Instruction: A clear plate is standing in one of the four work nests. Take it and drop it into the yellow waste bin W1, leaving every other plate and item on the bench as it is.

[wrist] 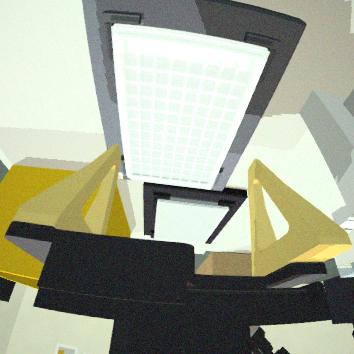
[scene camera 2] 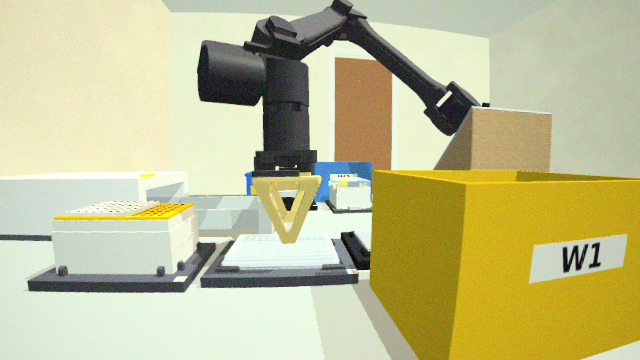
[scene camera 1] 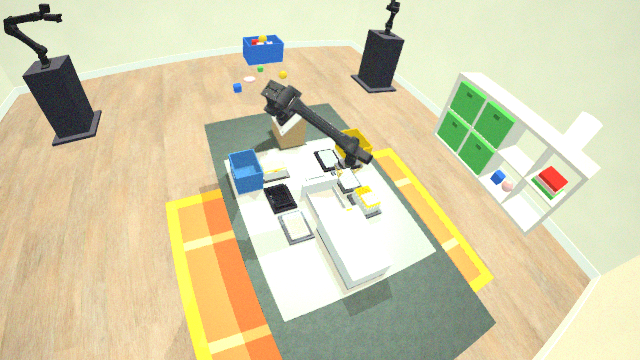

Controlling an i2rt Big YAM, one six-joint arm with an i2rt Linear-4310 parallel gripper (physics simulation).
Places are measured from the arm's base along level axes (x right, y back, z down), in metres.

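Pixels of known places: gripper, fingertip midpoint: (wrist: 186, 156) (scene camera 2: 288, 231) (scene camera 1: 345, 175); arm's base, origin of the base link: (scene camera 2: 484, 150) (scene camera 1: 286, 116).
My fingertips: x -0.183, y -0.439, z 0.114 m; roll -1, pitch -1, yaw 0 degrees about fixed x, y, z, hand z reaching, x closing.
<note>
Ahead of a thing's pixels: the offset from my fingertips to its middle. "spot": to the spot under its first point.
A clear plate with a grid of wells {spot: dx -0.012, dy -0.027, dz +0.018 m} (scene camera 1: 349, 180) (scene camera 2: 280, 255) (wrist: 175, 107) sits flat in a dark grey nest {dx -0.008, dy -0.008, dz +0.030 m} (scene camera 2: 280, 278) (wrist: 277, 60). My gripper (scene camera 1: 346, 172) (scene camera 2: 288, 241) (wrist: 186, 156) is open and empty, pointing down low over this plate. In the wrist view its yellow fingers stand apart, either side of the plate's near end. In the second scene view the near fingertip overlaps the plate; whether it touches cannot be told. The yellow waste bin W1 {dx -0.140, dy +0.172, dz -0.021 m} (scene camera 1: 366, 141) (scene camera 2: 425, 250) (wrist: 30, 210) stands beside the nest. A pale plate {dx +0.018, dy +0.163, dz +0.023 m} (scene camera 1: 328, 159) (wrist: 190, 220) lies in a black nest behind.
A white tip box with a yellow top {dx -0.016, dy -0.186, dz -0.005 m} (scene camera 1: 369, 200) (scene camera 2: 115, 245) stands in a neighbouring nest. A long white housing {dx +0.180, dy -0.394, dz -0.014 m} (scene camera 1: 350, 240), a black plate {dx +0.372, dy -0.010, dz +0.020 m} (scene camera 1: 280, 198), a white plate {dx +0.361, dy -0.191, dz +0.020 m} (scene camera 1: 296, 226), a blue bin {dx +0.497, dy +0.165, dz -0.021 m} (scene camera 1: 245, 172) and a brown slanted block (scene camera 1: 290, 134) (scene camera 2: 512, 140) stand around.
</note>
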